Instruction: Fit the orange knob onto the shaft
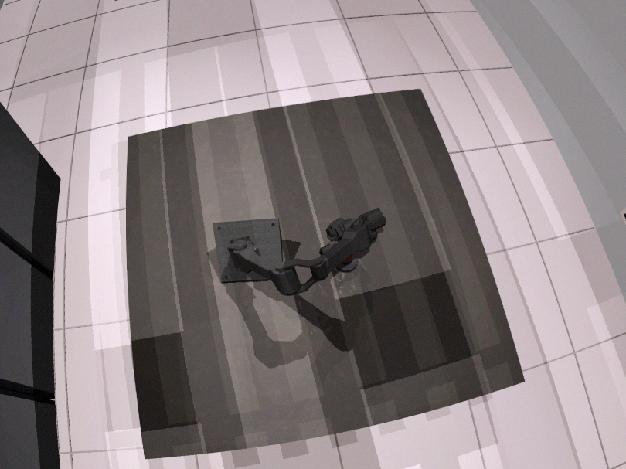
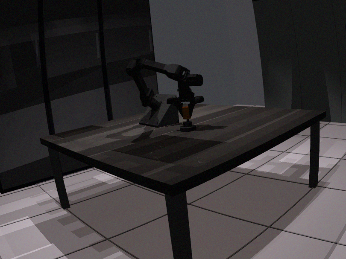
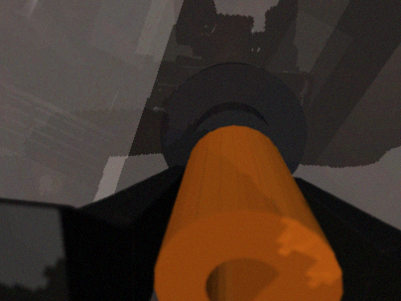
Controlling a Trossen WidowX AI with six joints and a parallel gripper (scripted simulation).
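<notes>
Right now the orange knob is 20 mm above my gripper tip. Round my gripper tip: pedestal 40 mm below.
</notes>
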